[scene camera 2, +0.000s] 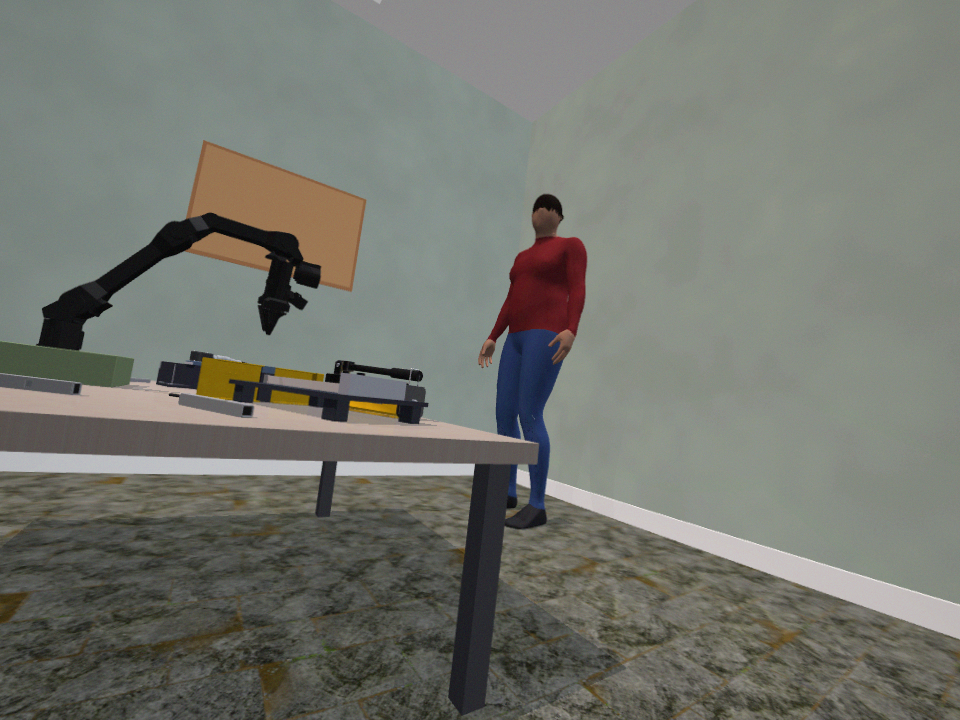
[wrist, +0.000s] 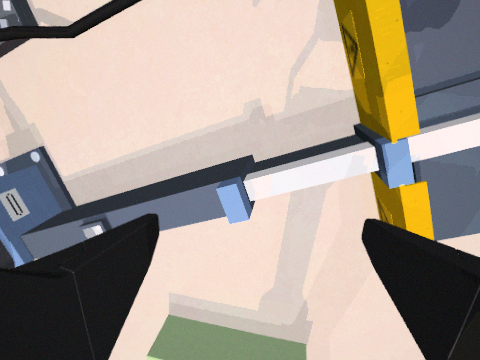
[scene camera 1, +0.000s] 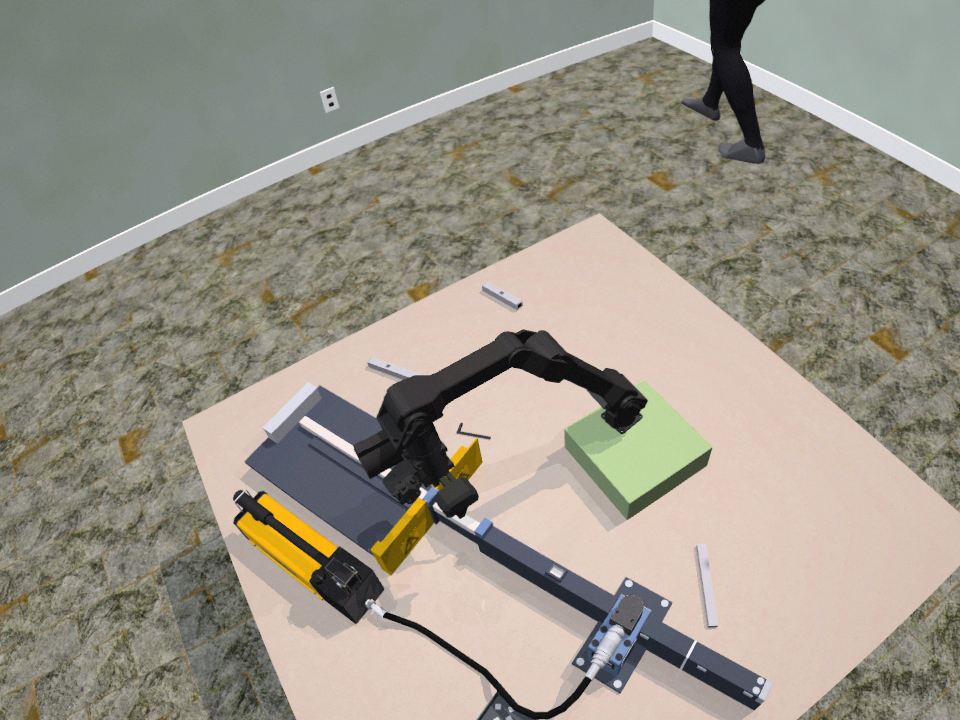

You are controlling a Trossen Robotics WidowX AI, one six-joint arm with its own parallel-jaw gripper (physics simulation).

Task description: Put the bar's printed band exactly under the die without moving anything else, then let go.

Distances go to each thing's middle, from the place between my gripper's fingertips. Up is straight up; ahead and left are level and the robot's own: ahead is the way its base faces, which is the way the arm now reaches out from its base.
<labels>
The yellow and black tool [scene camera 1: 339,578] is 27 cm ahead of my hand, 17 cm to the right of it and 12 cm below it.
</labels>
